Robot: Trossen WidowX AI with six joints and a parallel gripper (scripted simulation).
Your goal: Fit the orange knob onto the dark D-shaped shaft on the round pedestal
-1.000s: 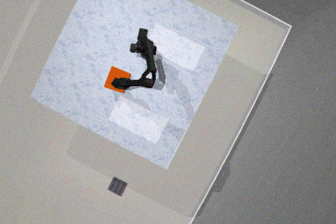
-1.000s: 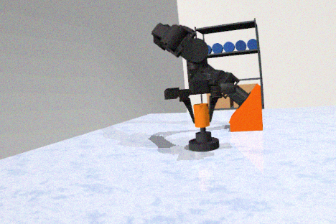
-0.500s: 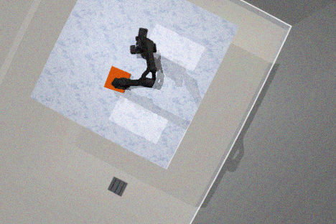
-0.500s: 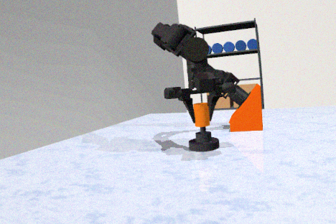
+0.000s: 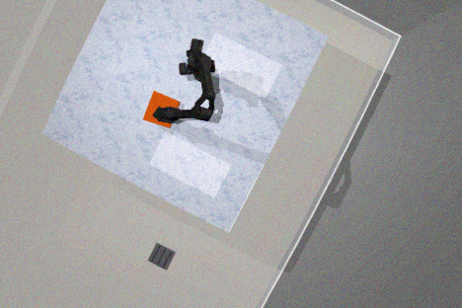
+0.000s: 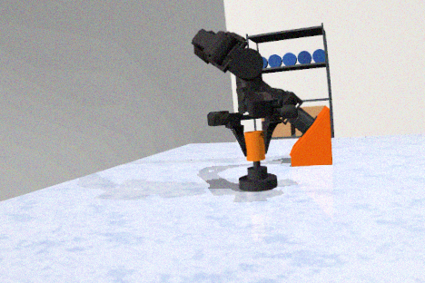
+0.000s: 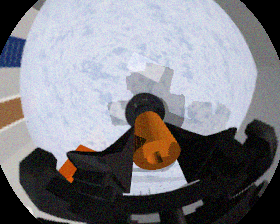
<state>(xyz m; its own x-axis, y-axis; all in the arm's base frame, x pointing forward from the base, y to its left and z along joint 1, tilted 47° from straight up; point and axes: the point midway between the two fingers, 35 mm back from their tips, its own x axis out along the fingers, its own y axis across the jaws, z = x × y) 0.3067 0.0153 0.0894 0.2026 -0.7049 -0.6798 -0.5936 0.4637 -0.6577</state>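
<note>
Now: gripper tip 20 mm below the orange knob. The rest, counted from my gripper tip: dark round pedestal: 40 mm below.
</note>
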